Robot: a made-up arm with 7 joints. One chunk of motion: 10 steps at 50 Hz.
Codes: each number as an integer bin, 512 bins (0 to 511) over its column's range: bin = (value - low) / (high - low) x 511, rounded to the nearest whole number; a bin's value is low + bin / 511 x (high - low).
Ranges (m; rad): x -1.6..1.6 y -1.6..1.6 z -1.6..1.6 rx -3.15..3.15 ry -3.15..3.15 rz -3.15..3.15
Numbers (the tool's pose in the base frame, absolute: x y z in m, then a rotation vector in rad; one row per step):
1: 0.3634 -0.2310 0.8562 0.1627 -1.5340 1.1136
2: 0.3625 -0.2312 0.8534 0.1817 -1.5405 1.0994
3: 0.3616 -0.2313 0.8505 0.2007 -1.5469 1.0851
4: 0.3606 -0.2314 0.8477 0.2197 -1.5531 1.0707
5: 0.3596 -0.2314 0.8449 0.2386 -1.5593 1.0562
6: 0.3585 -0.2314 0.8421 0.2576 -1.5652 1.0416
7: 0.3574 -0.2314 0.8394 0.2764 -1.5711 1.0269
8: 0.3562 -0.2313 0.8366 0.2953 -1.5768 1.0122
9: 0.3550 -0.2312 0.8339 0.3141 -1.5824 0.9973
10: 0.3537 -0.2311 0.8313 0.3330 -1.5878 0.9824
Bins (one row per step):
1: 314 219 392 269 131 346
2: 313 219 392 270 131 345
3: 313 219 391 272 130 344
4: 313 219 391 273 130 342
5: 313 219 390 275 129 341
6: 313 219 390 276 129 340
7: 313 219 390 278 128 339
8: 312 219 389 279 128 338
9: 312 219 389 281 127 336
10: 312 219 388 283 127 335

